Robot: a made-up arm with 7 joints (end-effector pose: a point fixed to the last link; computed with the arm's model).
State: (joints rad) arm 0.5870 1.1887 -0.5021 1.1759 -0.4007 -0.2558 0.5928
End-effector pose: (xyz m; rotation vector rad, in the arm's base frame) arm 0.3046 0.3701 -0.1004 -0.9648 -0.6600 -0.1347
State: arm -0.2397 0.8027 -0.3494 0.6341 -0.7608 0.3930 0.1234
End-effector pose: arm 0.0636 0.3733 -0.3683 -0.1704 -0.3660 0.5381
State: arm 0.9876 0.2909 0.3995 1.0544 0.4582 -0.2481 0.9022
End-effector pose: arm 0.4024 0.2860 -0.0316 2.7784 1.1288 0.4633
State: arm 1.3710 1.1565 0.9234 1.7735 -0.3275 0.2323 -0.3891
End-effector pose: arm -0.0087 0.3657 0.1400 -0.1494 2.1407 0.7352
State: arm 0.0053 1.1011 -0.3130 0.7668 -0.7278 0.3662 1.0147
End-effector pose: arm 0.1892 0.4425 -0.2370 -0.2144 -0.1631 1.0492
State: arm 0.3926 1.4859 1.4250 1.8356 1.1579 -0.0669 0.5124
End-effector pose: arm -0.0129 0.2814 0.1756 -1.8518 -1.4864 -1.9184
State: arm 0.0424 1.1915 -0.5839 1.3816 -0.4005 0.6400 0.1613
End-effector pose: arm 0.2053 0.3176 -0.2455 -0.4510 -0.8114 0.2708
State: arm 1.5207 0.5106 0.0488 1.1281 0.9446 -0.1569 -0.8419
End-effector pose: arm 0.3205 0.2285 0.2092 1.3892 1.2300 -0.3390
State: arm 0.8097 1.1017 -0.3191 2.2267 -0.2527 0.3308 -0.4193
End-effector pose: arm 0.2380 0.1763 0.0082 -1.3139 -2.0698 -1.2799
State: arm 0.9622 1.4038 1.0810 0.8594 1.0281 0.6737 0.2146
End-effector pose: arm 0.0011 0.4781 0.1258 1.7841 1.4462 -0.0319
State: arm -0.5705 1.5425 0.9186 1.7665 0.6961 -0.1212 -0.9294
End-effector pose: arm 0.2326 0.2697 0.0143 -1.5625 -2.5919 -0.5476
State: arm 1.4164 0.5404 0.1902 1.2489 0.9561 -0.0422 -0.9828
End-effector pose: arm 0.2976 0.2521 0.1923 1.2510 1.2527 -0.4755
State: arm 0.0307 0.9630 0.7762 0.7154 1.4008 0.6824 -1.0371
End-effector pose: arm 0.1892 0.4796 -0.1196 0.1028 1.8140 -1.9513
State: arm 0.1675 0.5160 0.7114 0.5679 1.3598 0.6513 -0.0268
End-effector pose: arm 0.2039 0.3925 -0.2934 1.0486 0.9315 -1.8461
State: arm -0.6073 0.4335 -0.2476 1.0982 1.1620 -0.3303 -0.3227
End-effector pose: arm 0.0040 0.1547 -0.4012 -1.1357 -1.7202 2.0728
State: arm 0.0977 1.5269 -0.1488 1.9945 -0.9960 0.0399 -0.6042
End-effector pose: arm 0.2377 0.2750 -0.0423 -0.5264 -1.2200 -1.7261
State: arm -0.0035 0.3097 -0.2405 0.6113 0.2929 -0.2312 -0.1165
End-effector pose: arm 0.1501 0.1748 -0.4440 -1.4572 -1.2812 1.2983
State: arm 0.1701 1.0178 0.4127 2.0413 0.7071 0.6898 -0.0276
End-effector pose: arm 0.1995 0.2411 -0.0174 -1.9488 -1.6434 0.3728
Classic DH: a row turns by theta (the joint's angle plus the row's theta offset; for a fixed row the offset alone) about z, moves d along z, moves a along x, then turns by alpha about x. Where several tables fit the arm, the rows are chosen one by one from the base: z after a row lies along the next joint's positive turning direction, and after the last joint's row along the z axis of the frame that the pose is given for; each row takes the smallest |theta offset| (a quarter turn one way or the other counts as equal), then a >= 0, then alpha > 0; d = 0 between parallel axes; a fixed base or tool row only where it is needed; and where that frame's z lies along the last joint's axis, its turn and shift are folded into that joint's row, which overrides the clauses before.
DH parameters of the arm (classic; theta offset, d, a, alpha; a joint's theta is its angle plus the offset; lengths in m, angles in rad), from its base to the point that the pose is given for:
base (fixed): 0 -0.011 0.019 1.5708
joint 1: -1.5708 -0.103 0.027 -1.5708
joint 2: 1.5708 -0.012 0.009 -1.5708
joint 3: -1.5708 -0.243 0.027 1.5708
joint 4: 0 -0.007 0.029 -1.5708
joint 5: 0 -0.215 -0.019 -1.5708
joint 6: 1.5708 -0.024 0.019 -1.5708
joint 7: 1.5445 -0.0274 0.0003 -0.6652
tool (fixed): -2.7034 0.0438 0 0

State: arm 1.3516 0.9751 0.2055 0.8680 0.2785 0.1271 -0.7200
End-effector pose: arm 0.2814 0.4138 0.1275 0.7320 2.3808 -0.2553
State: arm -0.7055 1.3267 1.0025 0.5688 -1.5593 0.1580 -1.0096
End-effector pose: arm 0.0409 0.5607 -0.0309 0.6119 -0.8842 -0.8442
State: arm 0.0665 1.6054 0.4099 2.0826 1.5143 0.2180 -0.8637
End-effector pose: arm 0.1775 0.1749 0.0356 -2.1007 -2.0929 0.4019
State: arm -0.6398 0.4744 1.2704 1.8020 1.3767 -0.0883 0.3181
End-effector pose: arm 0.0381 0.3642 -0.1105 2.0379 1.9080 -0.2704
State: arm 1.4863 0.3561 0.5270 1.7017 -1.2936 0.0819 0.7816
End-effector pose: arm 0.1930 0.3169 0.1521 -0.9637 -2.4468 -0.3129
